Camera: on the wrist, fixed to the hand. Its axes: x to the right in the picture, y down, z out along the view.
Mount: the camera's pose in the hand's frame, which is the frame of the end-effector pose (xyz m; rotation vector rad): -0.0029 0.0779 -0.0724 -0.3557 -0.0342 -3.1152
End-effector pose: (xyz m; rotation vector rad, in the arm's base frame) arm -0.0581 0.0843 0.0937 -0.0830 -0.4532 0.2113
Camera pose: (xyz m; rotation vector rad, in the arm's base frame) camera -0.0429 0.1572 0.0177 0.3368 -0.1889 -2.9166
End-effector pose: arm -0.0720 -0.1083 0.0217 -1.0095 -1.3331 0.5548
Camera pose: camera 0.0128 -0.0926 -0.0405 1.4330 -1.3382 -1.9510
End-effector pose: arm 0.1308 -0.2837 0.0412 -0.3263 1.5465 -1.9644
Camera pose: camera 0.1181 -0.2349 -0.0525 1.3655 0.0873 0.5209
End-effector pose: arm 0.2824 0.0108 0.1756 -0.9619 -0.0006 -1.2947
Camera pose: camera 0.3078 -0.0333 0.0822 0.1972 0.8488 1.5726
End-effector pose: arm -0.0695 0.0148 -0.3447 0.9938 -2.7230 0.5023
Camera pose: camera -0.1132 0.0998 -0.2979 2.5379 0.8702 -0.5786
